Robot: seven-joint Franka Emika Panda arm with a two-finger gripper.
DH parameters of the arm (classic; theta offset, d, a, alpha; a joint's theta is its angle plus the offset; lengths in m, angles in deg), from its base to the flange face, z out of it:
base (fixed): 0 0 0 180
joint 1: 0 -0.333 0 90
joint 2: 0 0 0 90
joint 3: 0 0.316 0.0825 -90
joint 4: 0 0 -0.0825 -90
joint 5: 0 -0.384 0 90
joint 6: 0 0 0.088 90
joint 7: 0 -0.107 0 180
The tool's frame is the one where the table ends.
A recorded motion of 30 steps. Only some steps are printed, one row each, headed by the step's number.
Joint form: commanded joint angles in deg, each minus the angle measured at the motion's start. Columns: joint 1, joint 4, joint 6, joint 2, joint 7, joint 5, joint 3.
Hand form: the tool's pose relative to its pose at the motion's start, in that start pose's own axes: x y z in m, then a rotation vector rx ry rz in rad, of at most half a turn. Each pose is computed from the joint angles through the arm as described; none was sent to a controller.
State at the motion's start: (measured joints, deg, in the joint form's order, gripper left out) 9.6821 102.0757 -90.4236 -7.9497 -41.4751 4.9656 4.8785
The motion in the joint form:
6: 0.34 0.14 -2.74 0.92 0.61 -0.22 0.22
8: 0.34 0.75 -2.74 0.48 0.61 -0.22 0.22
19: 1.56 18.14 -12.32 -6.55 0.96 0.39 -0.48
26: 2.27 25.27 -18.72 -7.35 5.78 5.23 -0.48
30: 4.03 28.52 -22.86 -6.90 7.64 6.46 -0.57
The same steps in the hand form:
6: 0.0073 -0.0064 0.0049 0.0229 0.0188 -0.0102
8: 0.0052 -0.0049 0.0061 0.0204 0.0170 -0.0103
19: -0.0157 0.0247 0.0793 -0.0013 0.0135 0.0018
26: -0.0165 0.0345 0.1229 -0.0628 0.0613 -0.1069
30: -0.0091 0.0450 0.1485 -0.0719 0.0708 -0.1270

